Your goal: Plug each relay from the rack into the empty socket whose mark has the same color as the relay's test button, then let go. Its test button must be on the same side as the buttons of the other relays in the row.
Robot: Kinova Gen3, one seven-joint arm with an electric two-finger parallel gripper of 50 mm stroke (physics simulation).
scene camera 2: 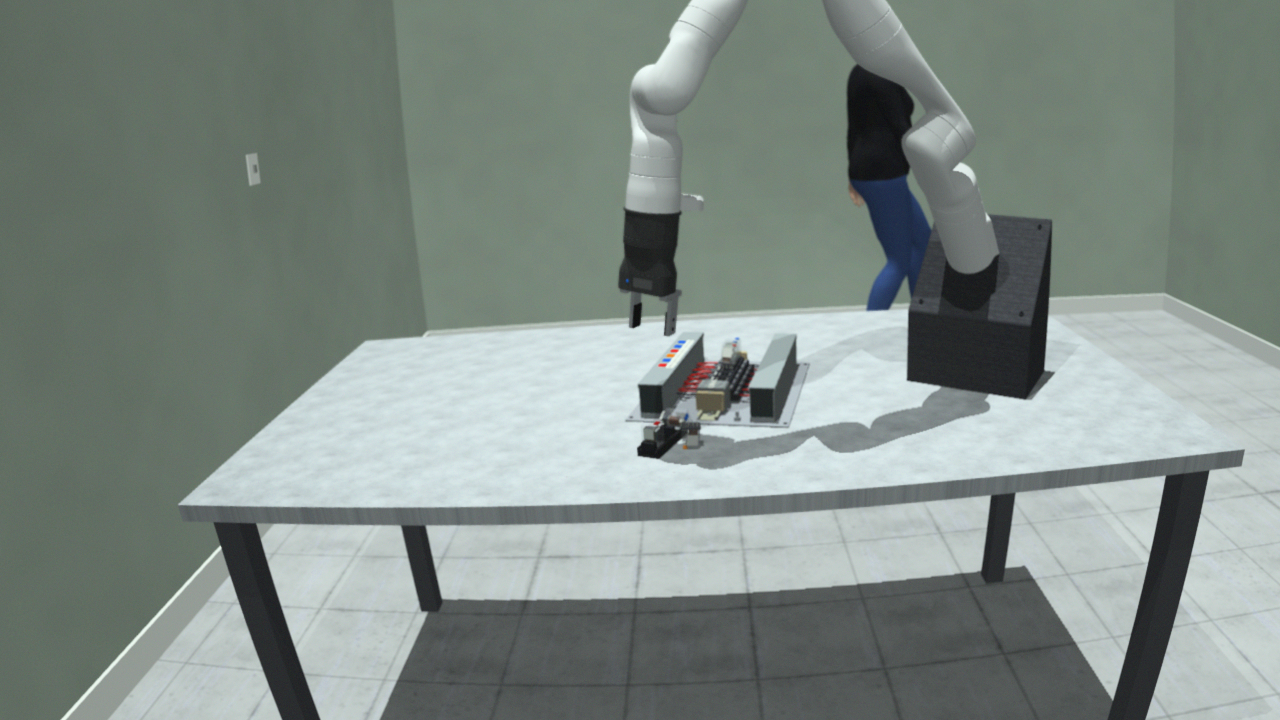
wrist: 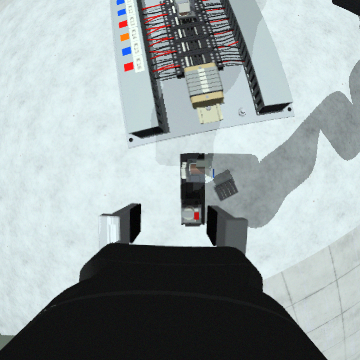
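Where they show: gripper, between the fingertips: (scene camera 2: 651, 330) (wrist: 173, 218); arm's base, origin of its link: (scene camera 2: 970, 253).
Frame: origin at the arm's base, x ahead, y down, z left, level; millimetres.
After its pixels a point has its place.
Observation:
My gripper (scene camera 2: 652, 328) {z 299, x 548, y 44 mm} (wrist: 173, 218) {z 299, x 548, y 44 mm} is open and empty, high above the table. The black rack (scene camera 2: 649, 449) {z 344, x 557, y 212 mm} (wrist: 192, 192) {z 299, x 545, y 223 mm} lies in front of the panel. A relay with a red button (scene camera 2: 649, 433) {z 333, x 557, y 191 mm} (wrist: 189, 215) {z 323, x 555, y 179 mm} stands at its near end. A second relay (wrist: 195, 170) {z 270, x 527, y 180 mm} sits askew at the far end; a blue button shows beside it. A dark-looking relay (scene camera 2: 691, 440) {z 318, x 497, y 210 mm} (wrist: 226, 185) {z 303, x 495, y 189 mm} rests off the rack on its right; orange shows on it in the scene view. One relay (scene camera 2: 731, 350) {z 33, x 445, y 161 mm} (wrist: 184, 7) {z 34, x 452, y 165 mm} is plugged into the black socket row (scene camera 2: 740, 380) {z 68, x 430, y 206 mm} (wrist: 192, 46) {z 88, x 464, y 201 mm}; nearer sockets are empty.
Grey wire ducts (scene camera 2: 656, 395) {z 197, x 562, y 182 mm} (wrist: 140, 107) {z 167, x 565, y 163 mm} (scene camera 2: 773, 376) {z 175, x 372, y 163 mm} (wrist: 267, 95) {z 211, x 403, y 163 mm} flank the sockets. The left one bears blue, red and orange marks. A beige-ended terminal block (scene camera 2: 711, 399) {z 185, x 474, y 196 mm} (wrist: 204, 85) {z 166, x 475, y 179 mm} stands on the panel's near part. A person (scene camera 2: 881, 134) stands behind the table.

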